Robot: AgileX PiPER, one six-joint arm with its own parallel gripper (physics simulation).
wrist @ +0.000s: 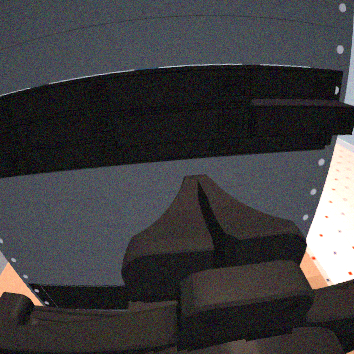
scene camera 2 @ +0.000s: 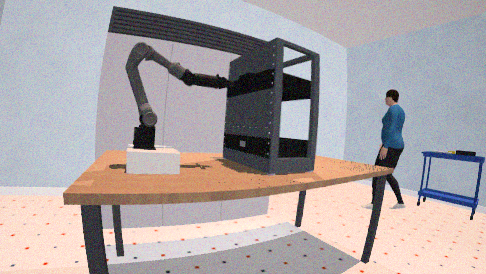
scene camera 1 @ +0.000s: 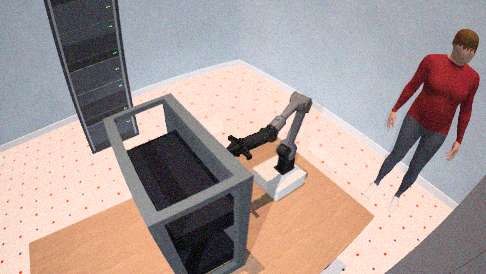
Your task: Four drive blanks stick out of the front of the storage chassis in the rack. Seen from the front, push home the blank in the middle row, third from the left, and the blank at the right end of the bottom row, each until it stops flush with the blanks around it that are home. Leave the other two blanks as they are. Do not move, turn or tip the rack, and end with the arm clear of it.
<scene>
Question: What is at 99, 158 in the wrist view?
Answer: A rack.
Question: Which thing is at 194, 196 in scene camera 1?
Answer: A rack.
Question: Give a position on a rack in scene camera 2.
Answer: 261, 86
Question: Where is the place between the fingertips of my gripper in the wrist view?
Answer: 195, 189
</scene>
